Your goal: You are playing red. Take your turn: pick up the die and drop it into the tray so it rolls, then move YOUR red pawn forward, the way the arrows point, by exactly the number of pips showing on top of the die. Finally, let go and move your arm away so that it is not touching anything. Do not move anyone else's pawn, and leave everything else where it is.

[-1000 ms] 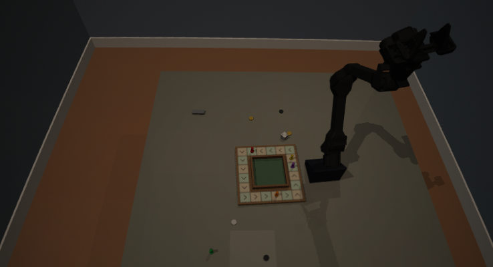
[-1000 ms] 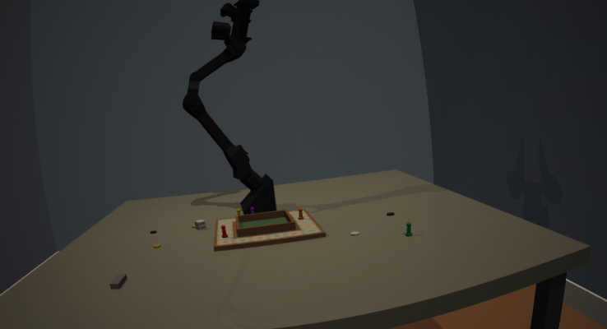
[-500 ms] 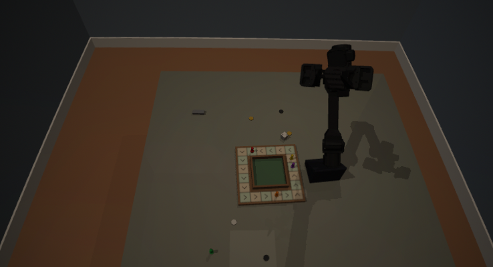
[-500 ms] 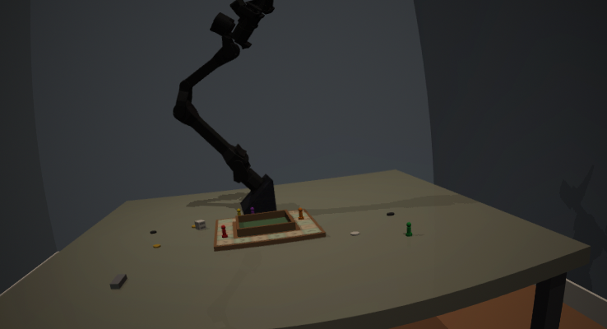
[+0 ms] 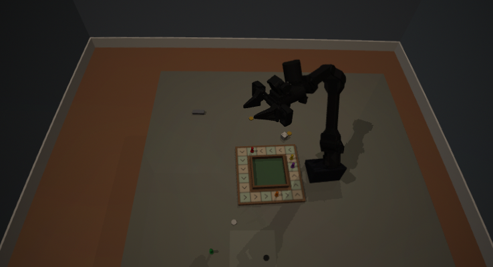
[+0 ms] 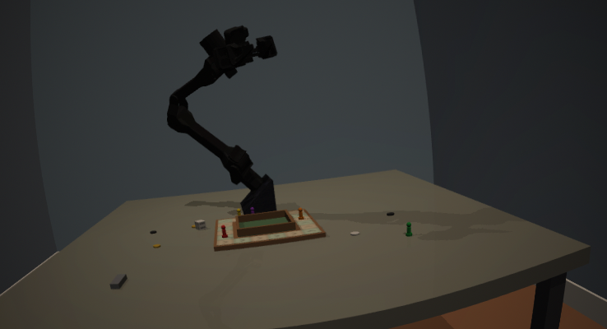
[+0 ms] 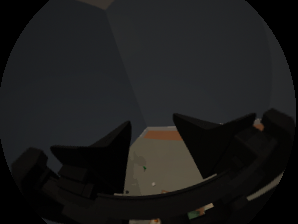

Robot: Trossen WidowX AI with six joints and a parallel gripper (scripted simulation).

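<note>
Right now my gripper tip is 49 cm above the white die, 22 cm past it and 21 cm to the left of it. Also, from my gripper tip: green tray (49 cm below, 11 cm behind, 3 cm to the right); then red pawn (47 cm below, 15 cm to the right, 6 cm behind); then orange pawn (47 cm below, 12 cm behind, 8 cm to the left).
</note>
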